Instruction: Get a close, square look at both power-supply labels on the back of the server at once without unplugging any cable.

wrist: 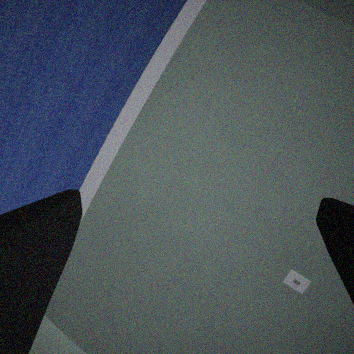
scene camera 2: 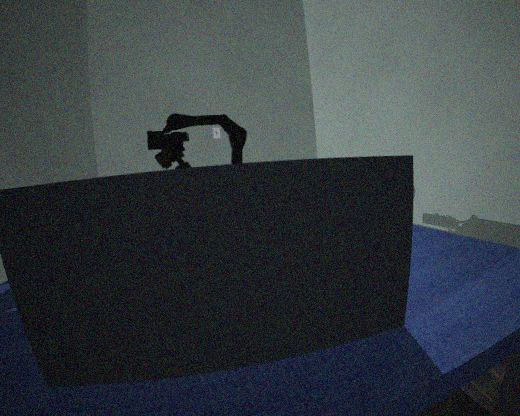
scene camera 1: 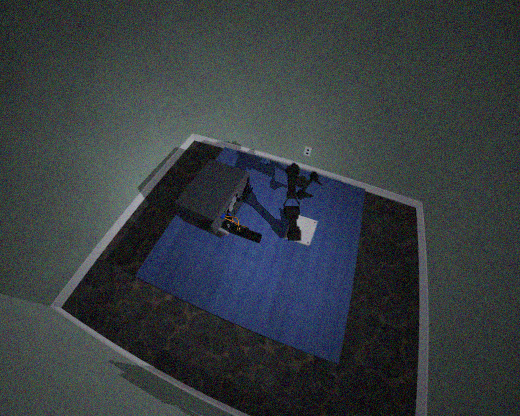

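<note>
The server is a large dark grey box at the left of the blue mat in scene camera 1, and its plain side fills much of scene camera 2. Its back faces the arm, with an orange cable and other cables near its lower corner. The power-supply labels cannot be made out in scene camera 1 and do not show in the wrist view. My gripper is open and empty, raised and apart from the server, on the side away from its back. The wrist view shows wall and mat between and beyond the fingers.
A black strip lies on the blue mat by the cables. The arm stands by a white plate. A wall outlet is on the wall beyond the pale skirting.
</note>
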